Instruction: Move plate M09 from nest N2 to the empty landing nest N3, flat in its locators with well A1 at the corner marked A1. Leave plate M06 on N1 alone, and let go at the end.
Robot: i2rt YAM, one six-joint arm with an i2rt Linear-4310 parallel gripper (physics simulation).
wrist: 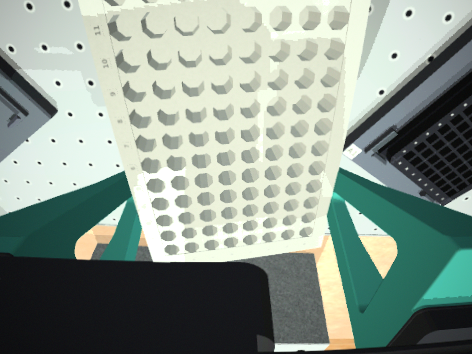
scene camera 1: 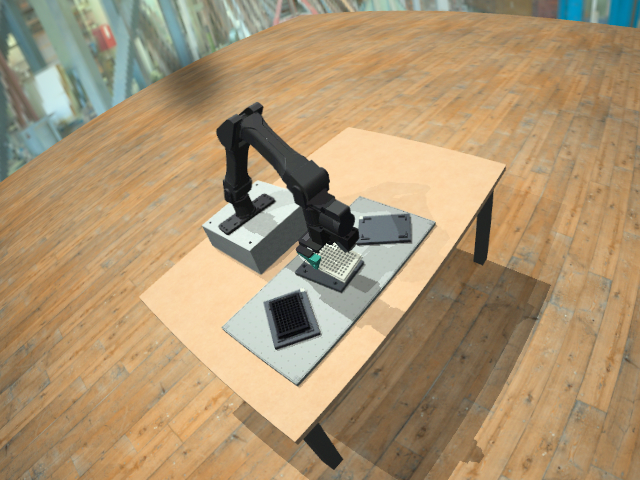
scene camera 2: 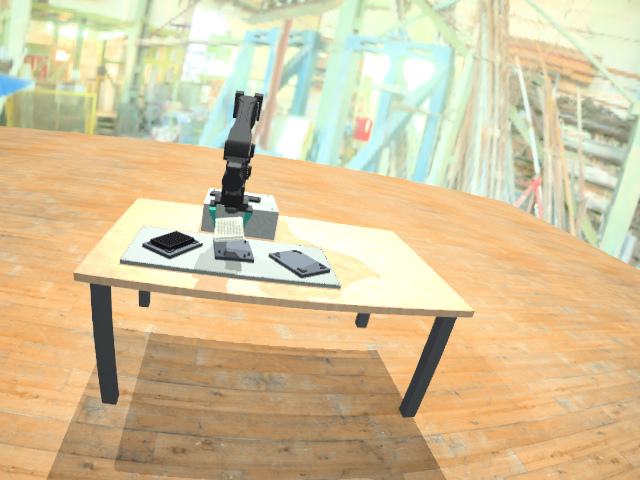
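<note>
Plate M09 point(scene camera 1: 338, 261) point(scene camera 2: 228, 229) point(wrist: 232, 125), cream with many round wells, is held above nest N2 point(scene camera 1: 321, 277) point(scene camera 2: 235, 253), the dark middle nest. In scene camera 2 it looks tilted, with its camera-side edge lower. My gripper point(scene camera 1: 332, 251) point(scene camera 2: 230, 217) point(wrist: 235, 175) is shut on it, green fingers on its long sides. Its row-11 end points away from the gripper body; the A1 well cannot be made out. Nest N3 point(scene camera 1: 385, 228) point(scene camera 2: 299, 262) is empty. Black plate M06 point(scene camera 1: 290, 315) point(scene camera 2: 173, 240) point(wrist: 445, 150) sits on nest N1 point(scene camera 1: 312, 310) point(scene camera 2: 168, 253).
The three nests are on a grey perforated board point(scene camera 1: 248, 328) point(scene camera 2: 136, 255) on the wooden table point(scene camera 1: 186, 310) point(scene camera 2: 413, 284). The arm stands on a grey box point(scene camera 1: 232, 250) point(scene camera 2: 266, 224) behind the board. A label A1 point(wrist: 352, 151) shows at a corner of N1.
</note>
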